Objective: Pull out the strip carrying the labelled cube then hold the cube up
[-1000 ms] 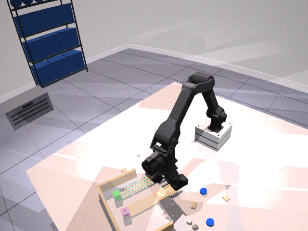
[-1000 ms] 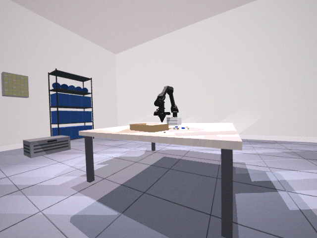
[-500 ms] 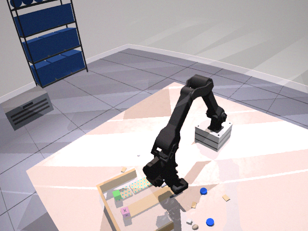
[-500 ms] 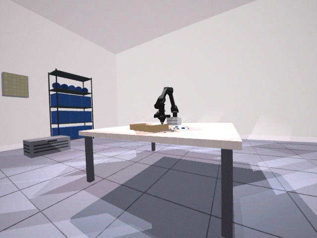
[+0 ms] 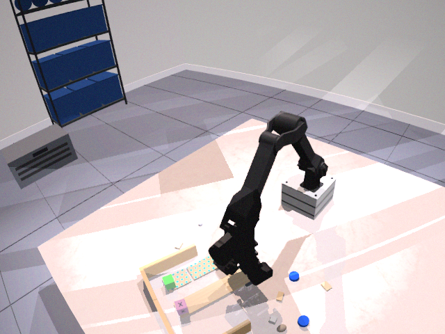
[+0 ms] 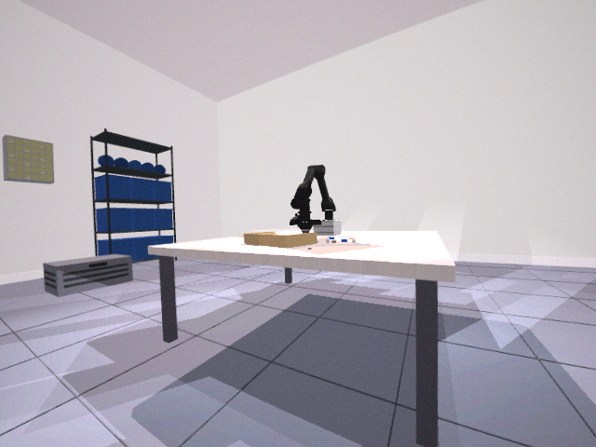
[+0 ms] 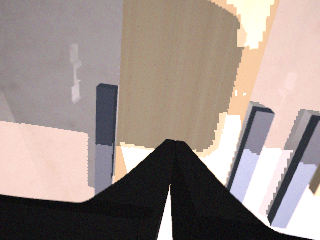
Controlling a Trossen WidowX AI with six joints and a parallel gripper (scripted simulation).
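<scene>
The tan strip is 100 mm ahead of my gripper tip, 20 mm to the right of it and 10 mm below it. Also, from my gripper tip: pebble 190 mm to the left, 60 mm ahead; labelled cube 210 mm ahead, 40 mm to the right, 10 mm above.
</scene>
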